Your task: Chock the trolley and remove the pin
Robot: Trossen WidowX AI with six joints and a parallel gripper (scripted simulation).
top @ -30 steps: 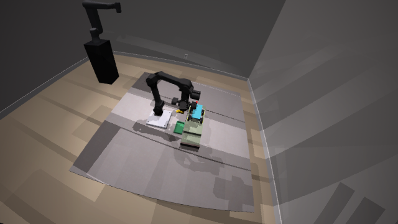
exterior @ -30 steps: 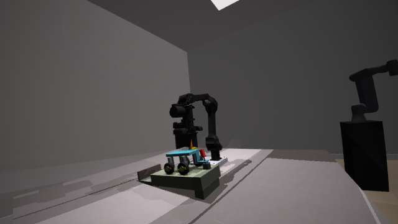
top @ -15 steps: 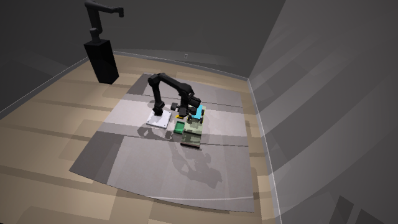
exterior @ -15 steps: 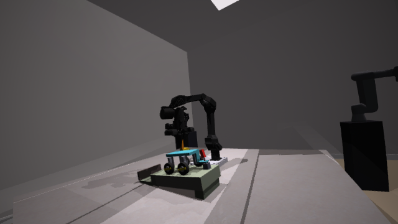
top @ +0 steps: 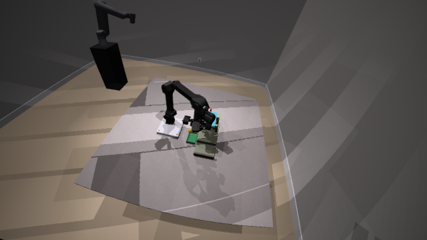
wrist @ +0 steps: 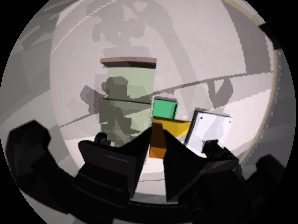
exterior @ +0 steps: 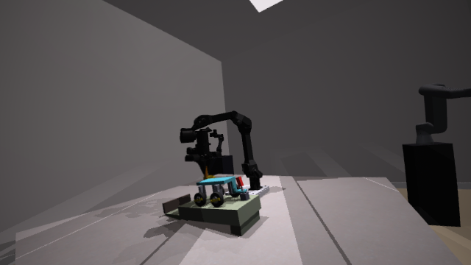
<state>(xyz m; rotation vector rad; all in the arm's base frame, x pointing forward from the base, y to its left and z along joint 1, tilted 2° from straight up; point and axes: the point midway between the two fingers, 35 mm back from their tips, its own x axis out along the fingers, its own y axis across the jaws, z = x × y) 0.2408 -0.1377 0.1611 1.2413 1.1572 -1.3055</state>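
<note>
My gripper tip is now 20 mm past the yellow chock and 10 mm above it. From my gripper tip the other things lie so: dark stop bar: 130 mm below, 120 mm to the right, 80 mm ahead; then pale green ramp: 130 mm to the left, 110 mm below, 100 mm ahead; then trolley: 140 mm to the left, 100 mm ahead, 40 mm below.
</note>
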